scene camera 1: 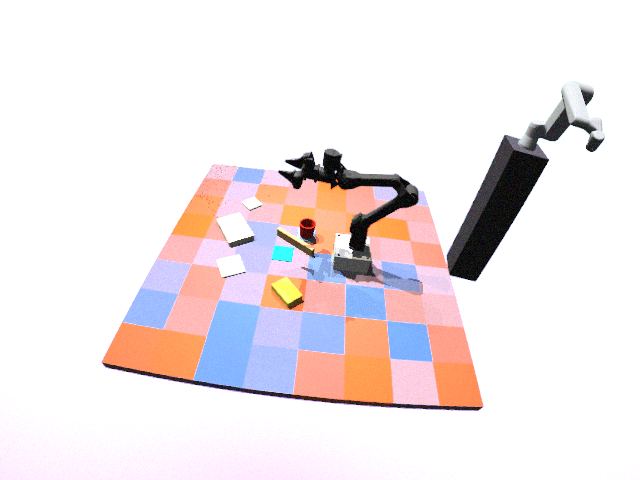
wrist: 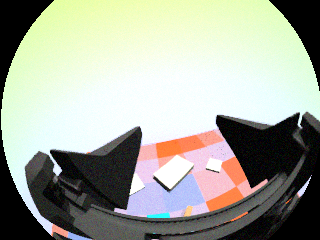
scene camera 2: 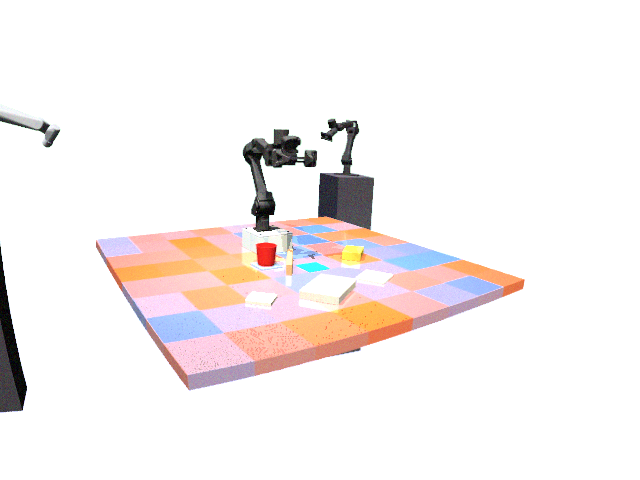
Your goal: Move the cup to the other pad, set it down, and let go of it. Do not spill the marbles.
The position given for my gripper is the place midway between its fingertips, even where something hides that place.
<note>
My gripper (scene camera 2: 301,159) is open and holds nothing. Also in view: a large white block (scene camera 2: 329,289).
The large white block also shows in scene camera 1 (scene camera 1: 235,229) and in the wrist view (wrist: 173,172). My gripper shows as well in scene camera 1 (scene camera 1: 281,165) and in the wrist view (wrist: 179,124).
</note>
